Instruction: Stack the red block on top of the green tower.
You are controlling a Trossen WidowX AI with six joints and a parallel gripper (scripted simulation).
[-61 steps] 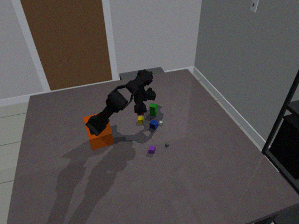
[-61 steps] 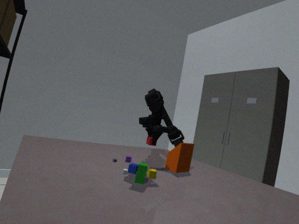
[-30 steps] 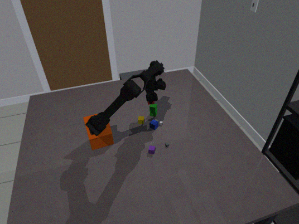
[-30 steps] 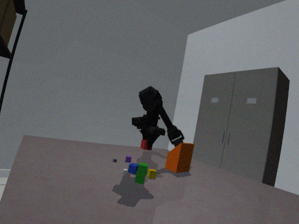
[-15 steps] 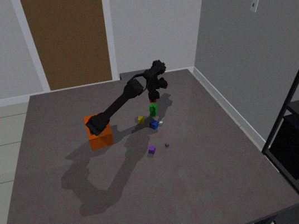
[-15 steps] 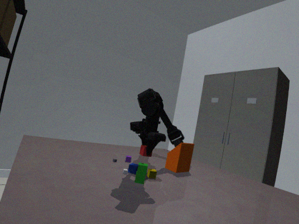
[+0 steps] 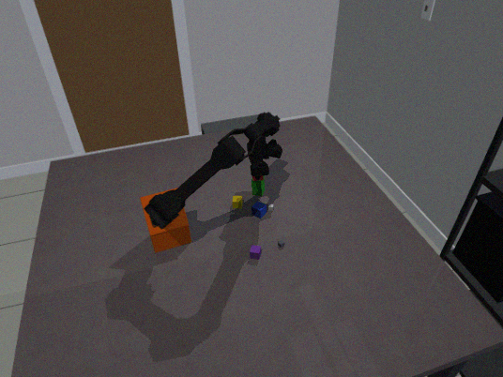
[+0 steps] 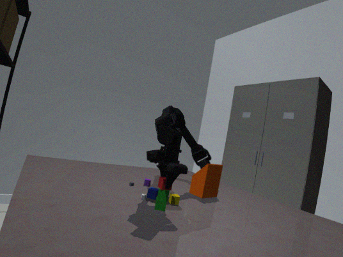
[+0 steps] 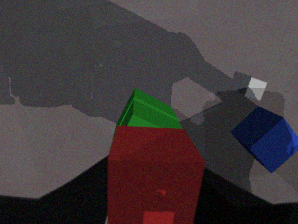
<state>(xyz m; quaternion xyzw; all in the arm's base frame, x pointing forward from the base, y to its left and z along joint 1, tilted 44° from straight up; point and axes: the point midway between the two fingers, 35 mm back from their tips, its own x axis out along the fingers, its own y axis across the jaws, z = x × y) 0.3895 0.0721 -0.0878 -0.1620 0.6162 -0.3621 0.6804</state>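
Now: the red block 1 cm above my gripper tip. Also, from my gripper tip: small white block 1 cm ahead, 11 cm to the right, 7 cm below; blue block 4 cm behind, 11 cm to the right, 6 cm below; yellow block 10 cm behind, 4 cm to the right, 7 cm below.
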